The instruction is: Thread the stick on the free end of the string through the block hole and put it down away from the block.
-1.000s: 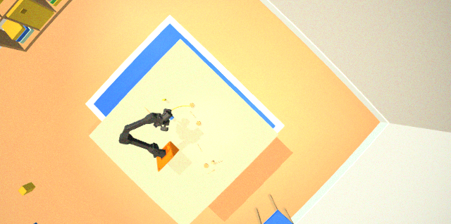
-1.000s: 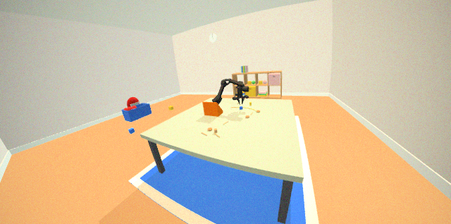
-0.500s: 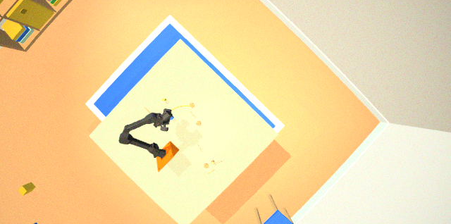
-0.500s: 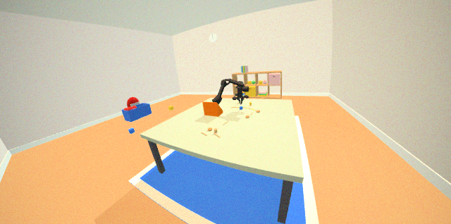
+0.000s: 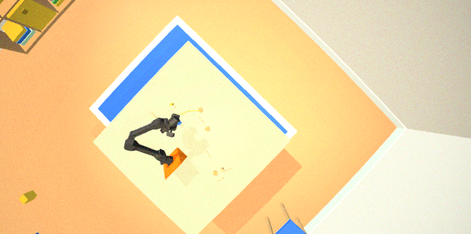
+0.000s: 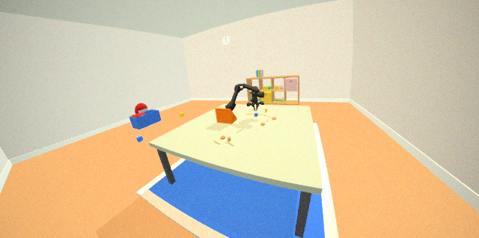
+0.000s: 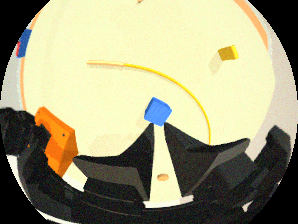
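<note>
The blue block is 40 mm below my gripper tip. Also, from my gripper tip: yellow cube (70 mm ahead, 170 mm to the left, 40 mm below).
</note>
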